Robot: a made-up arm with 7 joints. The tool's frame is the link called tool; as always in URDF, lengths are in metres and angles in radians. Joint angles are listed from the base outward.
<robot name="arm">
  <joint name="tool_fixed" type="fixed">
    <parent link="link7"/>
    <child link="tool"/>
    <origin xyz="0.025 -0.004 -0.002" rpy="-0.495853 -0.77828 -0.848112"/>
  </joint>
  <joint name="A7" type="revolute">
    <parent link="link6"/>
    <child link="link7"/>
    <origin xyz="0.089 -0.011 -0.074"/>
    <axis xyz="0 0.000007 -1"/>
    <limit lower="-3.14" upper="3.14"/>
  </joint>
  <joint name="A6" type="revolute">
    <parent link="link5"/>
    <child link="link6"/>
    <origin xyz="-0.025 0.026 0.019"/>
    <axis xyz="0 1 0.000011"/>
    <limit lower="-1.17" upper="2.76"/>
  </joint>
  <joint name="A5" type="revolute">
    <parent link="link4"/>
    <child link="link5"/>
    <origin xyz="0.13 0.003 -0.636"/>
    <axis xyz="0 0.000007 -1"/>
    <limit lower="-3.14" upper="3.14"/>
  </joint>
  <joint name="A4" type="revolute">
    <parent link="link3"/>
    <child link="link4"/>
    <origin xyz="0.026 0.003 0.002"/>
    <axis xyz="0 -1 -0.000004"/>
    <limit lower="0" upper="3.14"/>
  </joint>
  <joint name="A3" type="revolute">
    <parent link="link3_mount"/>
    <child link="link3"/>
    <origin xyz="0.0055 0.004 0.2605"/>
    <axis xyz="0 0 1"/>
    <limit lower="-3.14" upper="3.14"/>
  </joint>
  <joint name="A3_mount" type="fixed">
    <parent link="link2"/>
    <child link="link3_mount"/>
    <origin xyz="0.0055 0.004 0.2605"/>
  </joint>
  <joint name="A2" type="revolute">
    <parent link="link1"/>
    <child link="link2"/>
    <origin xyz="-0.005 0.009 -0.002"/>
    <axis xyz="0 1 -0.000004"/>
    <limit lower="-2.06" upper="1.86"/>
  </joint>
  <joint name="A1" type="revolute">
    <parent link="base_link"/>
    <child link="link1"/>
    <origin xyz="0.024 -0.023 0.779"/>
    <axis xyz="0 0 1"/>
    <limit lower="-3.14" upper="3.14"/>
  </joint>
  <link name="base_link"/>
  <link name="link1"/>
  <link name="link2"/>
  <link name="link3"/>
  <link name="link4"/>
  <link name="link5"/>
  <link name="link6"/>
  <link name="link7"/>
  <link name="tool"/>
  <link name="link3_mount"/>
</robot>
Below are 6 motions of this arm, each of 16 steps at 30 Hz.
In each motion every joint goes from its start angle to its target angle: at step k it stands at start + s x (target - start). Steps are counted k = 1, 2, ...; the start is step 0. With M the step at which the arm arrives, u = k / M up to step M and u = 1 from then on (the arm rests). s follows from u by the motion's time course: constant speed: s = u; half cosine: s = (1 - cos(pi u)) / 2; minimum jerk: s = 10 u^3 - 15 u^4 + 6 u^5.
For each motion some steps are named. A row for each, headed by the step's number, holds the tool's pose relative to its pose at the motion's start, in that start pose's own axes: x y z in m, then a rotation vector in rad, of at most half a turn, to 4 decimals.
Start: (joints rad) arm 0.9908 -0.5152 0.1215 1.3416 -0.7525 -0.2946 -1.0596
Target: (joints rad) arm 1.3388 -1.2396 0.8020 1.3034 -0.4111 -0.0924 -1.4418
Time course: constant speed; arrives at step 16
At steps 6, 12, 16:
6: 0.3518 0.0397 -0.0542 0.0323 -0.3491 -0.1188
12: 0.7043 0.0357 0.0386 0.0847 -0.7008 -0.1860
16: 0.9049 0.0225 0.1754 0.1280 -0.9345 -0.1911

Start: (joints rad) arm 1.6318 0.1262 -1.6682 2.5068 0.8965 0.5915 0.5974
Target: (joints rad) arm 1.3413 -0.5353 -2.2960 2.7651 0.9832 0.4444 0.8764
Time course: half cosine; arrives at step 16
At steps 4, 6, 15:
4: 0.1331 0.0859 0.0345 0.0691 -0.0274 -0.1717
6: 0.2861 0.1553 0.0827 0.1514 -0.0589 -0.3549
15: 0.8907 0.1711 0.3562 0.5470 -0.2125 -1.0320

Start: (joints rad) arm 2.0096 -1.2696 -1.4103 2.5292 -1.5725 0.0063 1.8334
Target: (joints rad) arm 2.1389 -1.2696 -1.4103 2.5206 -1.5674 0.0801 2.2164
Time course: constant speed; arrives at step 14
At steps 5, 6, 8, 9, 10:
5: -0.0250 -0.0432 -0.0271 -0.1449 0.0303 -0.0654
6: -0.0299 -0.0521 -0.0322 -0.1737 0.0356 -0.0788
8: -0.0397 -0.0702 -0.0422 -0.2313 0.0453 -0.1058
9: -0.0445 -0.0793 -0.0470 -0.2600 0.0498 -0.1195
10: -0.0493 -0.0886 -0.0518 -0.2886 0.0540 -0.1333

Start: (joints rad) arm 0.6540 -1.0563 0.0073 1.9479 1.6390 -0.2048 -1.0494
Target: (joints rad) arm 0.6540 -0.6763 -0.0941 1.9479 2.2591 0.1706 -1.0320
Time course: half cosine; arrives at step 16
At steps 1, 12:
1: -0.0023 -0.0025 -0.0032 -0.0064 0.0032 0.0010
12: -0.1556 -0.2686 -0.2537 -0.5346 0.2388 -0.0430

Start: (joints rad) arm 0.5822 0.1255 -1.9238 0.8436 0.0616 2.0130 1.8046
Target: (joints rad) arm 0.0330 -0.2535 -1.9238 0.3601 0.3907 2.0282 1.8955
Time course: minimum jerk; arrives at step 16
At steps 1, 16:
1: -0.0006 0.0009 0.0001 -0.0017 -0.0012 0.0016
16: -0.2425 0.1904 -0.1296 -0.6323 -0.5341 0.7665

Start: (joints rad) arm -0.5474 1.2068 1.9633 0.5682 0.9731 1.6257 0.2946
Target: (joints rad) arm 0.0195 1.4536 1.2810 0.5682 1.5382 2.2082 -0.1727
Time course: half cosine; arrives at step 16
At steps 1, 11, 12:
1: 0.0014 0.0006 0.0000 -0.0003 0.0106 0.0101
11: 0.1640 0.0731 -0.0304 0.2211 0.9637 0.5949
12: 0.1859 0.0822 -0.0398 0.2716 1.0621 0.6167

